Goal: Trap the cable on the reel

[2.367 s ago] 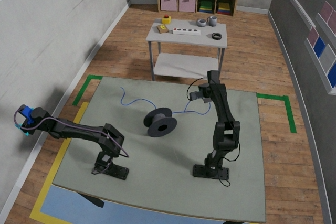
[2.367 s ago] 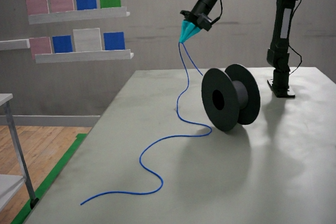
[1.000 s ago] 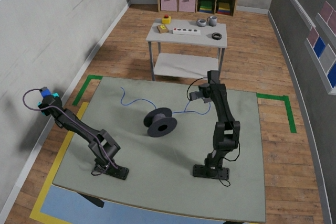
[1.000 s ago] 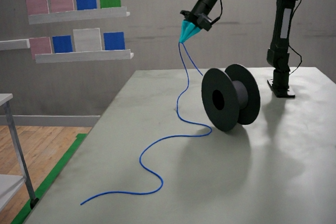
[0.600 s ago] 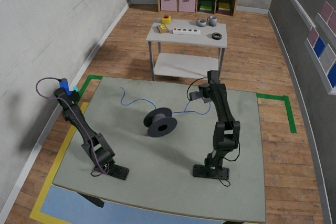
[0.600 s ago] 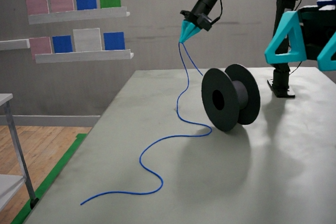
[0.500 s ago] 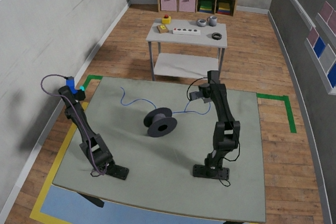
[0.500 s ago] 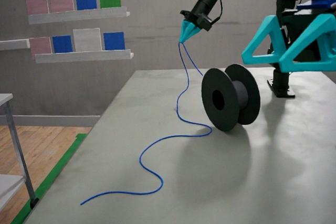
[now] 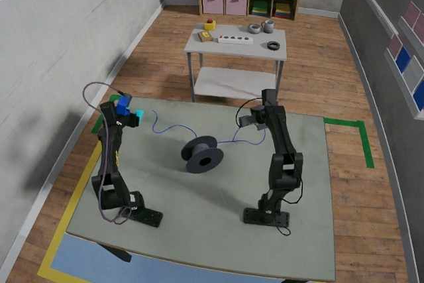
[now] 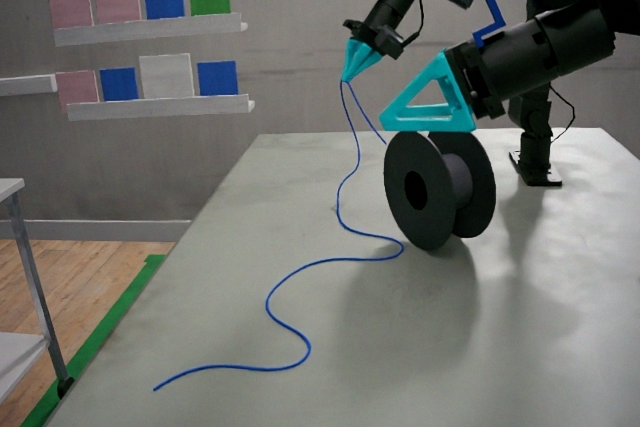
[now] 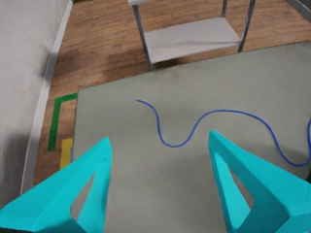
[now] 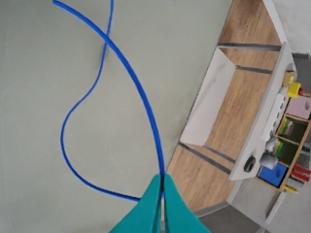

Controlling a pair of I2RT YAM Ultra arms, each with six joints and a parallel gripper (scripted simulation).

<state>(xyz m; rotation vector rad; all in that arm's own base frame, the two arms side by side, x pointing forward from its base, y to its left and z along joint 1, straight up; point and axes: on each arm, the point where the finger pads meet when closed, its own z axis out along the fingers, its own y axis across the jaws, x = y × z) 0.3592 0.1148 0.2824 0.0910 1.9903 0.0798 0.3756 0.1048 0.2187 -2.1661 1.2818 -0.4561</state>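
The dark reel is 30 cm to the right of my left hand, 19 cm below it and 10 cm behind it.
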